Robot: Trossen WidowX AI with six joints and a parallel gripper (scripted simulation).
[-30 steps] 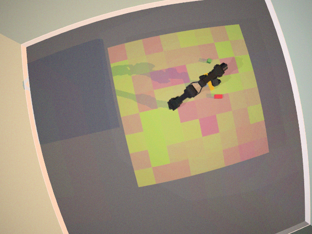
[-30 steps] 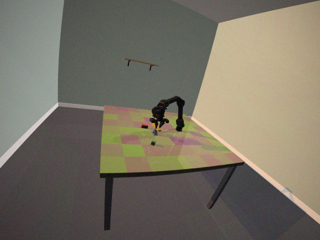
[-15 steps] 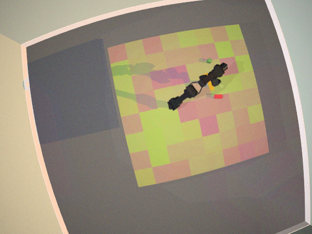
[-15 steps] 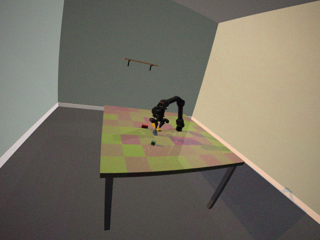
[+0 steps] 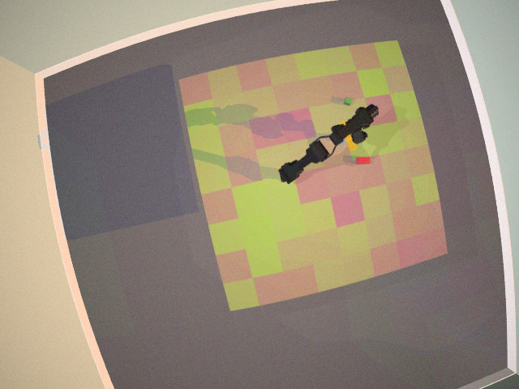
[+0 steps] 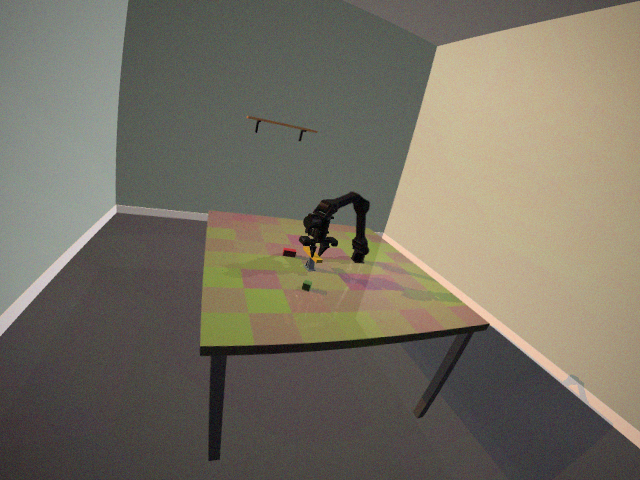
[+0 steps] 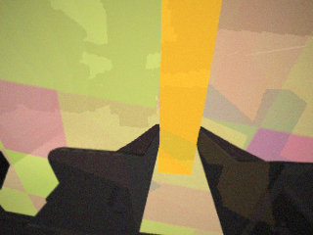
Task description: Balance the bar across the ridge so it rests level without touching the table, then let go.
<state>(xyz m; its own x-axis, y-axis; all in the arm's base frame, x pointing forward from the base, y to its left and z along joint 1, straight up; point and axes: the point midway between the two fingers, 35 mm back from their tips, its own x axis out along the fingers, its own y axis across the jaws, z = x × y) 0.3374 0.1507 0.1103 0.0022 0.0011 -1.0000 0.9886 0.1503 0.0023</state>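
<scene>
My gripper tip is 30 mm to the left of the orange bar. The rest, counted from my gripper tip: red block 80 mm ahead, 160 mm to the right, 60 mm below; then green cube 80 mm ahead, 170 mm to the left, 60 mm below.
</scene>
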